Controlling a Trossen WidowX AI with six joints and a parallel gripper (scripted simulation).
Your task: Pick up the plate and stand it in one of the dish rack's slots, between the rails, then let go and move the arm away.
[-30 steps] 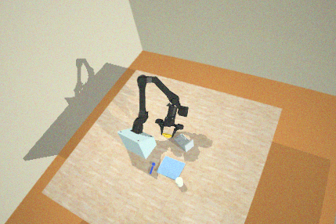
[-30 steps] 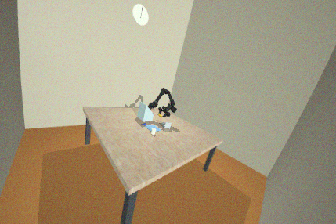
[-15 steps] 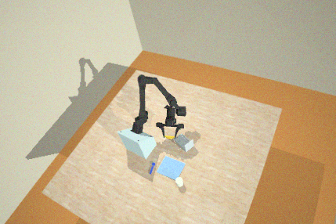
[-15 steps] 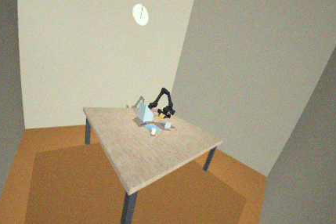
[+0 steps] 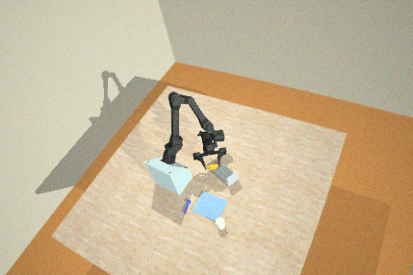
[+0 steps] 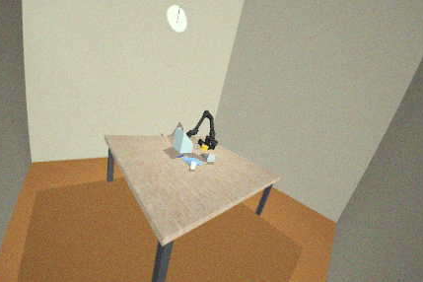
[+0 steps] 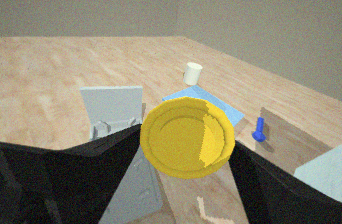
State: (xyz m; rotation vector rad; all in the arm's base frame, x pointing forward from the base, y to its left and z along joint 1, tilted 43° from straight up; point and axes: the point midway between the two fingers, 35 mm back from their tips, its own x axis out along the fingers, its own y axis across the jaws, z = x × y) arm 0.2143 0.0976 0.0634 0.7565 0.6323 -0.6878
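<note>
The grey dish rack is 5 cm ahead of my gripper tip, 4 cm to the left of it and 7 cm below it. The rest, counted from my gripper tip: yellow plate (1 cm to the left); then blue spoon (4 cm behind, 22 cm to the right, 9 cm below); then light blue mat (7 cm ahead, 17 cm to the right, 9 cm below).
</note>
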